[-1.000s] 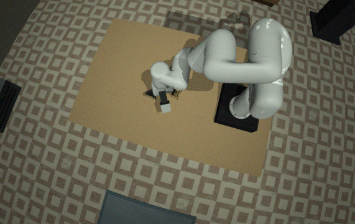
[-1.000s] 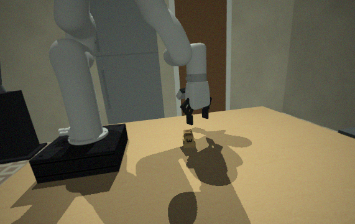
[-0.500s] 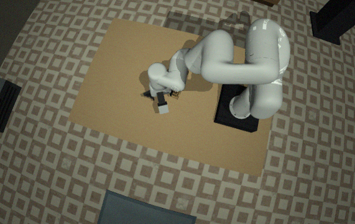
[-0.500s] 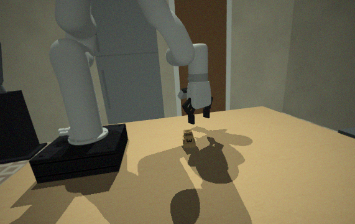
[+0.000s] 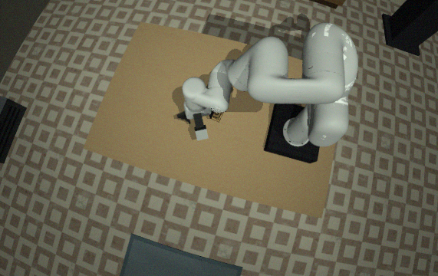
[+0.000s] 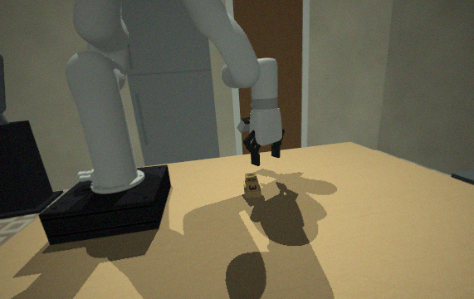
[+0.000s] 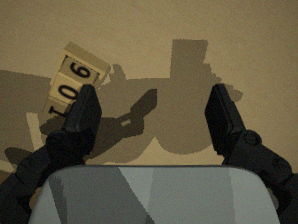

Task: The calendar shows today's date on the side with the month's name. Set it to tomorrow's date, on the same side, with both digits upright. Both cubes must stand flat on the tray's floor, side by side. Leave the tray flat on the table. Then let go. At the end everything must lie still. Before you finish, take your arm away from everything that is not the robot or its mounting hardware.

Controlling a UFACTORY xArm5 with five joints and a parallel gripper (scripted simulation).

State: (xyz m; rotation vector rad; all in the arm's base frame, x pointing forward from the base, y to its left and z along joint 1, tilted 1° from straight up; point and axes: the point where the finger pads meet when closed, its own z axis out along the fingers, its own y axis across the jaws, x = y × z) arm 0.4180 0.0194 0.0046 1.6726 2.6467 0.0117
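The wooden date cube lies 8 cm to the right of my hand, 7 cm behind it and 4 cm below it. Also, from my hand: wooden calendar tray (7 cm behind, 6 cm to the right, 6 cm below).
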